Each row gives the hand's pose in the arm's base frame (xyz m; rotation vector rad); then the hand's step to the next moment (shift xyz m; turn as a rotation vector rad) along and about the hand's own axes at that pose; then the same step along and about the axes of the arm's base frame.
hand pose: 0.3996 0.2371 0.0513 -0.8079 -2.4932 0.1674
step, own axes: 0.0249 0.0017 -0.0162 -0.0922 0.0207 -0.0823
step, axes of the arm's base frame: -0.0082 0.0151 0.0243 0.1161 -0.0395 0.0257
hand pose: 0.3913 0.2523 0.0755 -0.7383 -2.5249 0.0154
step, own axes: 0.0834 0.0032 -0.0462 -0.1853 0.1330 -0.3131
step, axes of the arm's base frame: -0.0370 0.0392 0.0787 0.3489 -0.0203 0.1670
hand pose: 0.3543 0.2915 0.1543 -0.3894 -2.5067 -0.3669
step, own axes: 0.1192 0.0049 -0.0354 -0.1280 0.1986 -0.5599
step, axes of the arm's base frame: -0.0755 0.0157 0.0977 0.4485 -0.0327 0.4088
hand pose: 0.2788 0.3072 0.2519 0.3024 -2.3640 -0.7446
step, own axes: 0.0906 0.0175 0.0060 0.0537 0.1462 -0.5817
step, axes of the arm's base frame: -0.0743 -0.0181 0.0520 0.3233 -0.1549 0.4838
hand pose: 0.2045 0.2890 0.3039 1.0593 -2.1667 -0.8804
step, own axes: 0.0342 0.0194 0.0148 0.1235 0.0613 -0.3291
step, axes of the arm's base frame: -0.0375 -0.0146 0.0122 0.1436 -0.1747 0.2760
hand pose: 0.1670 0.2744 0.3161 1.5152 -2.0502 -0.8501
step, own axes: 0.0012 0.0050 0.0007 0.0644 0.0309 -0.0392
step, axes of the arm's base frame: -0.0042 0.0000 0.0030 -0.0135 -0.0634 0.0493
